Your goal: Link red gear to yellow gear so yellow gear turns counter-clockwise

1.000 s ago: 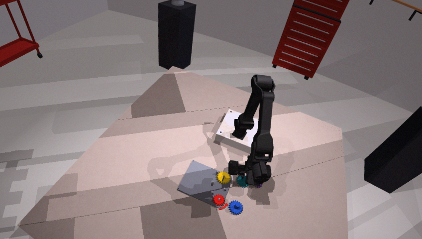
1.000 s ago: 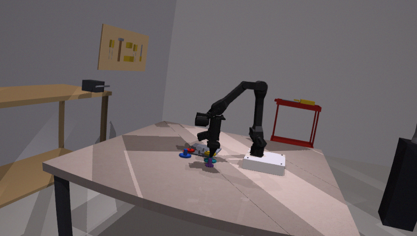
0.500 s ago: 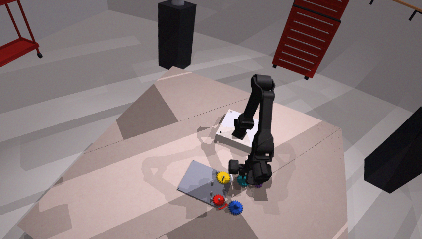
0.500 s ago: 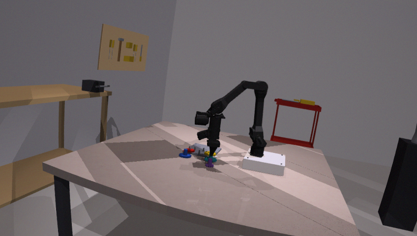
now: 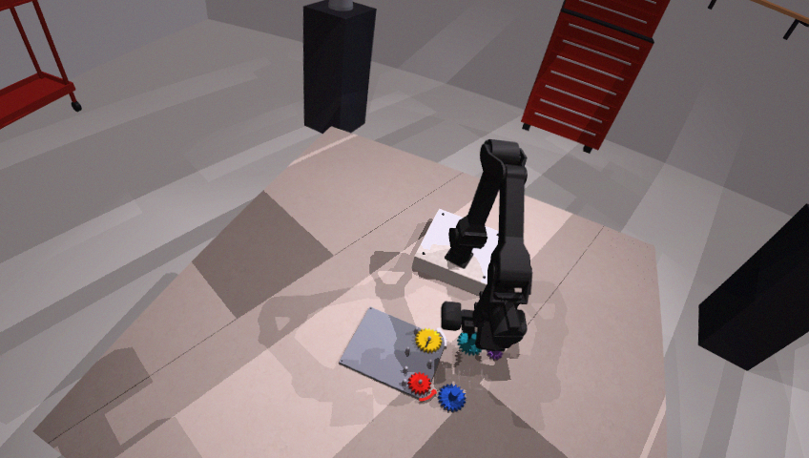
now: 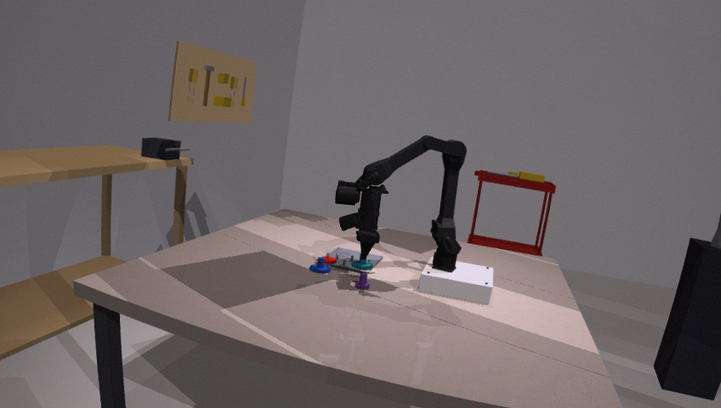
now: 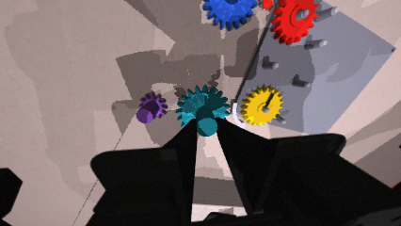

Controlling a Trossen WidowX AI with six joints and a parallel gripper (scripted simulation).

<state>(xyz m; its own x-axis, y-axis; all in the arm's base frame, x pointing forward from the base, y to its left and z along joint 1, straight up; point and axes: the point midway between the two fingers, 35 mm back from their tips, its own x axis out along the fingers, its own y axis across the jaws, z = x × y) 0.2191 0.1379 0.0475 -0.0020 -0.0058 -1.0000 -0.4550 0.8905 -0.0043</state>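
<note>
Now: gripper tip 140 mm short of the red gear, 60 mm to the left of it and 50 mm above it. From my gripper tip the other things lie so: small purple gear: 60 mm to the left, 50 mm below, 40 mm behind; teal gear: 10 mm below; white arrow: 70 mm to the right, 60 mm below.
</note>
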